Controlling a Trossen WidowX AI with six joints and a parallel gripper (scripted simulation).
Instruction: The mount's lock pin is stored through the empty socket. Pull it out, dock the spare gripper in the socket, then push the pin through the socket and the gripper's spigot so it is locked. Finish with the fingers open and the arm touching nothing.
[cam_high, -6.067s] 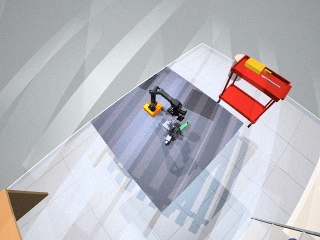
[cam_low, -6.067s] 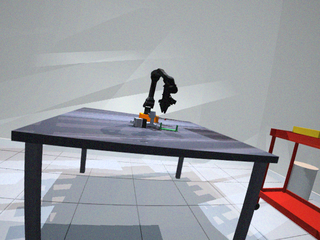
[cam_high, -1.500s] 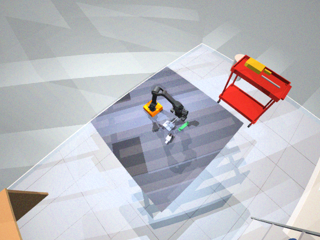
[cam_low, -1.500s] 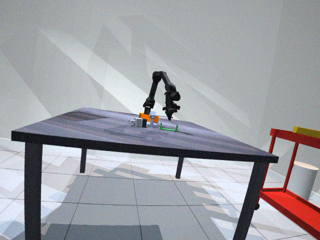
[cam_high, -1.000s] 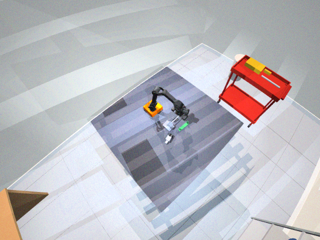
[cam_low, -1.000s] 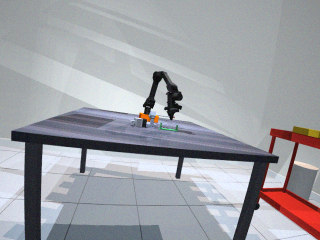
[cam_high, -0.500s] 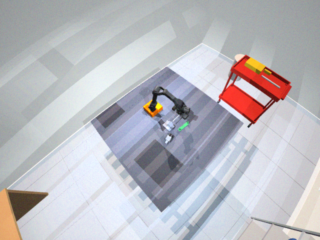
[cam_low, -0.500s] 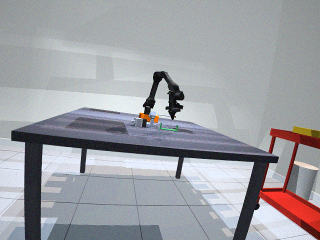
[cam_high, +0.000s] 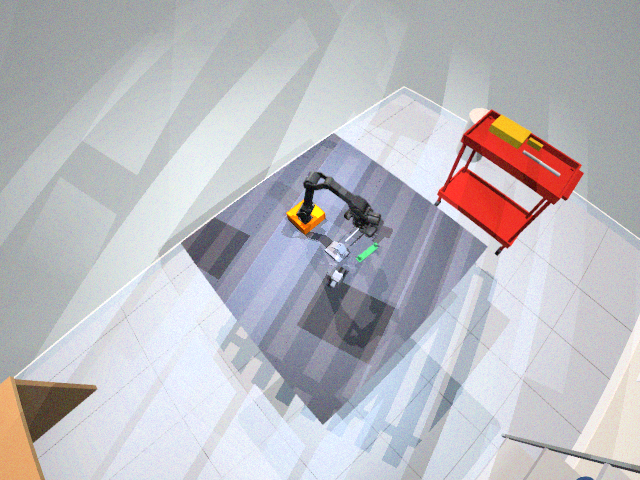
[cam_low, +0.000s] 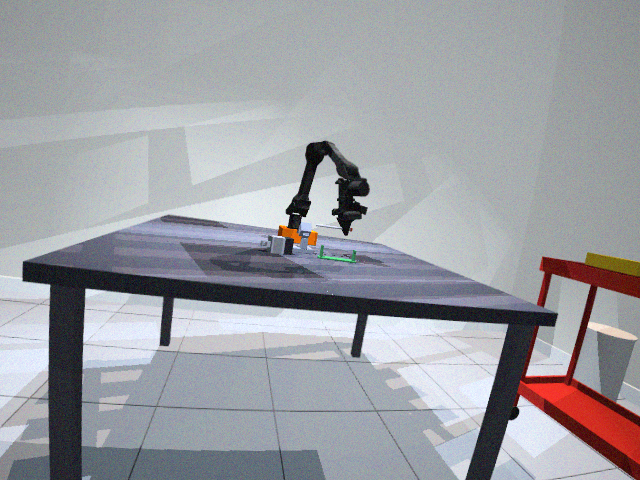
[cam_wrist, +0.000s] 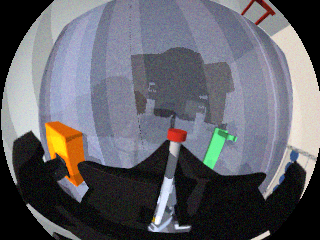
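The green cradle lies 10 cm ahead of my gripper tip, 6 cm to the right of it and 6 cm below it. Round my gripper tip: spare gripper (9 cm ahead, 28 cm to the right, 6 cm below); mount (1 cm behind, 17 cm to the right, 3 cm below).
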